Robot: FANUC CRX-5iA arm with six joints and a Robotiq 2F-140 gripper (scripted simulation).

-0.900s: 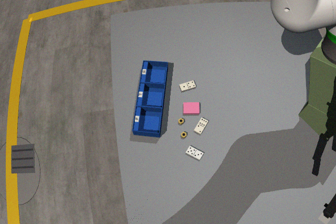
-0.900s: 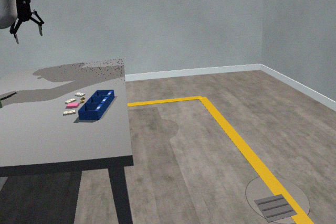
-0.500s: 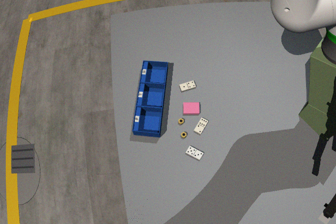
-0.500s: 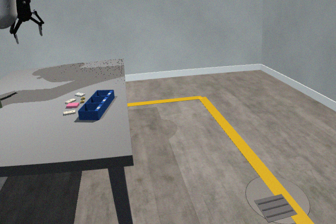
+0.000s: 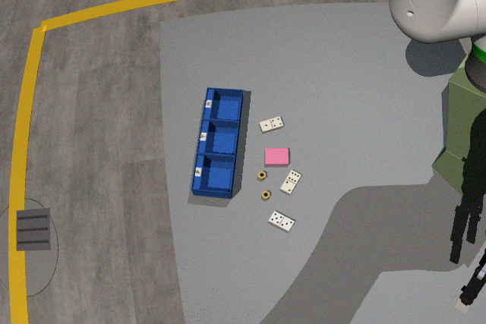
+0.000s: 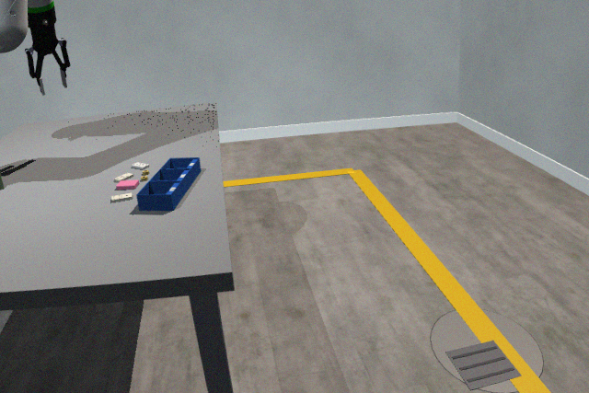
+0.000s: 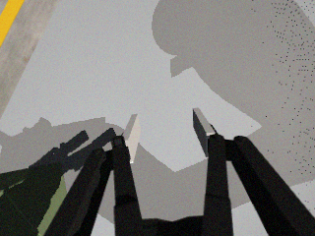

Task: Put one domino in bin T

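Right now the blue three-part bin strip is 39 cm ahead of my hand, 49 cm to the right of it and 22 cm below it. From my hand the other things lie so: pink block: 27 cm ahead, 43 cm to the right, 24 cm below; white domino: 25 cm ahead, 36 cm to the right, 24 cm below.
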